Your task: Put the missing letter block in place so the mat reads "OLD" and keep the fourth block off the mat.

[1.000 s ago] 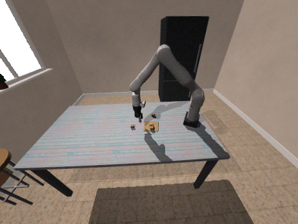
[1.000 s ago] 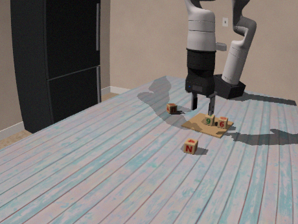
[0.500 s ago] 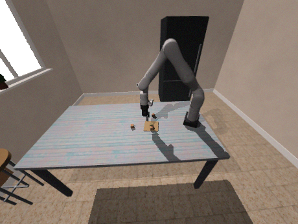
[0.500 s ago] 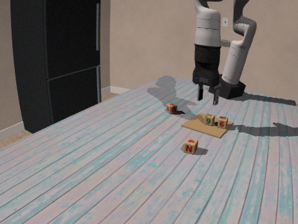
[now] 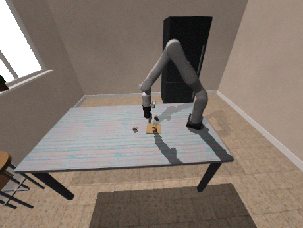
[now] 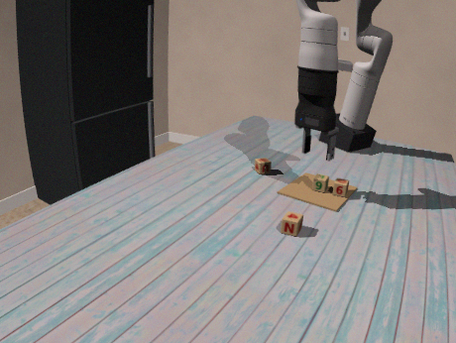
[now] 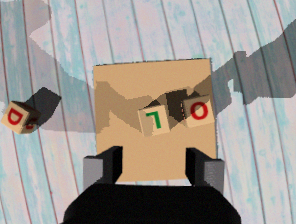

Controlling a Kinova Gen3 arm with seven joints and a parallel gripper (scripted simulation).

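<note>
Right now my hand is 30 mm past the red d block, 160 mm to the left of it and 90 mm above it. Also, from my hand: green l block 30 mm behind, 90 mm below; then tan mat 30 mm behind, 110 mm below; then red o block 40 mm behind, 50 mm to the left, 90 mm below.
</note>
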